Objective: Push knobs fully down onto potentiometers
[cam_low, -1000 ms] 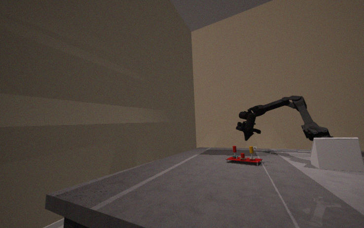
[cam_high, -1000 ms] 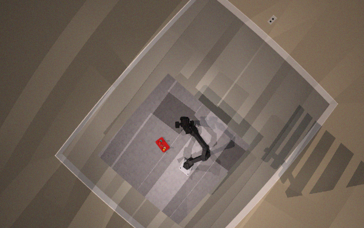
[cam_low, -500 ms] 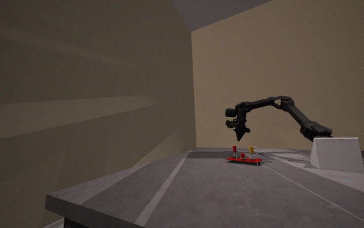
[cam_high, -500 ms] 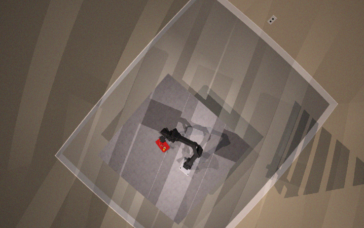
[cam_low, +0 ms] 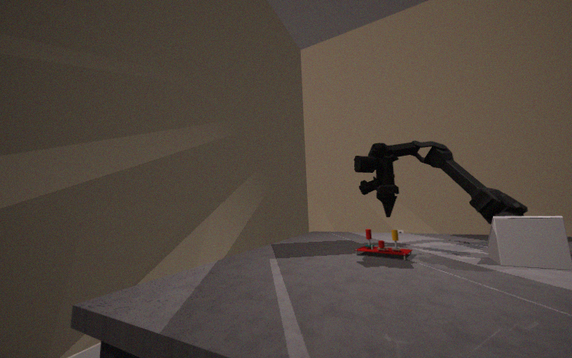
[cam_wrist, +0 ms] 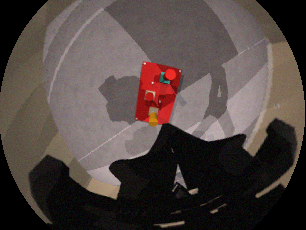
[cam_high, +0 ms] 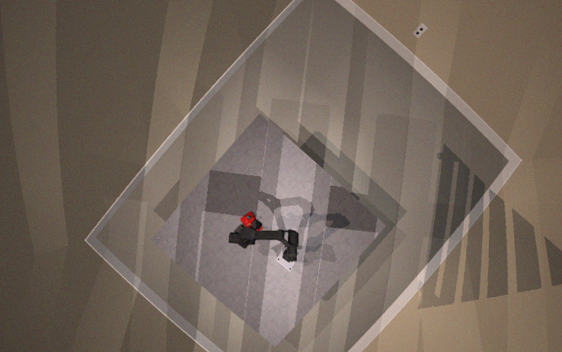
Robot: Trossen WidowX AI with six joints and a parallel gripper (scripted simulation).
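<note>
Right now my gripper tip is 20 mm past the yellow knob, 20 mm to the right of it and 60 mm above it. Round my gripper tip: red knob (70 mm ahead, 20 mm to the right, 60 mm below).
</note>
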